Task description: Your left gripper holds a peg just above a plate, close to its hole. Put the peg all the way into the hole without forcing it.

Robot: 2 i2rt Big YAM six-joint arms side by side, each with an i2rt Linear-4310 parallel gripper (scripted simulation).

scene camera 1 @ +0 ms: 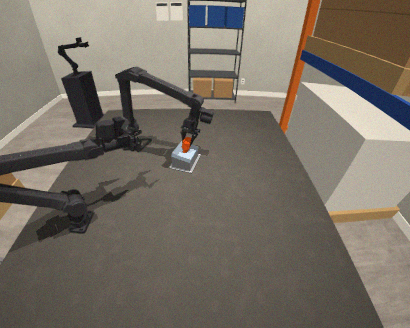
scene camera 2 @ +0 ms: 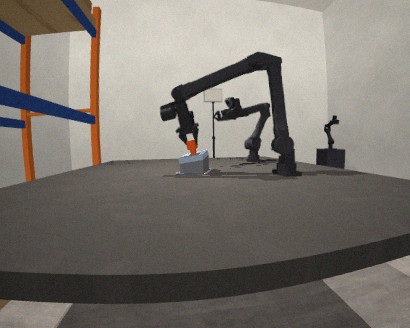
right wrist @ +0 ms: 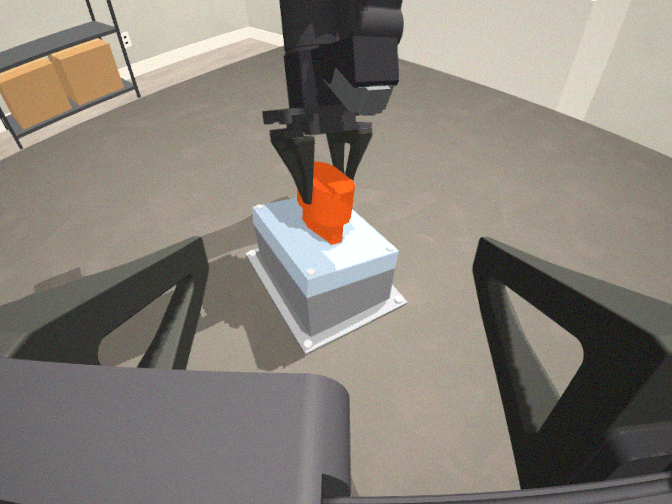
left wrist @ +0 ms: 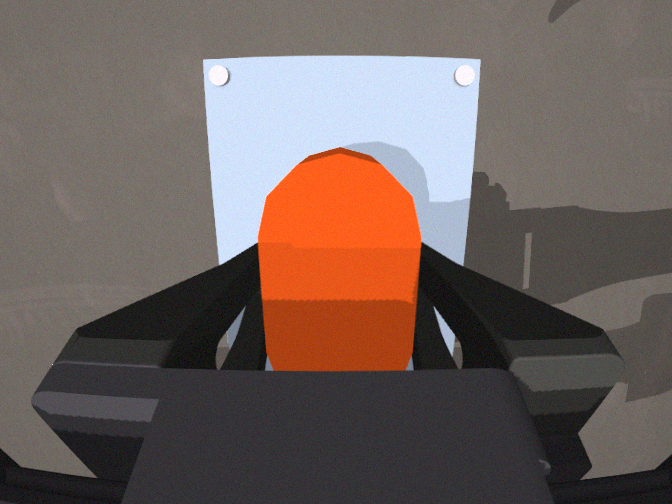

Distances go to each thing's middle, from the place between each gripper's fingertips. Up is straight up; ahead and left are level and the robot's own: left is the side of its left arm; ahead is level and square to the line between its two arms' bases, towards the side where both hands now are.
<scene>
The orange peg [left wrist: 339, 243] lies 20 mm below my left hand.
I see my right gripper 210 mm to the right of the orange peg, 190 mm above it and 150 mm short of it.
</scene>
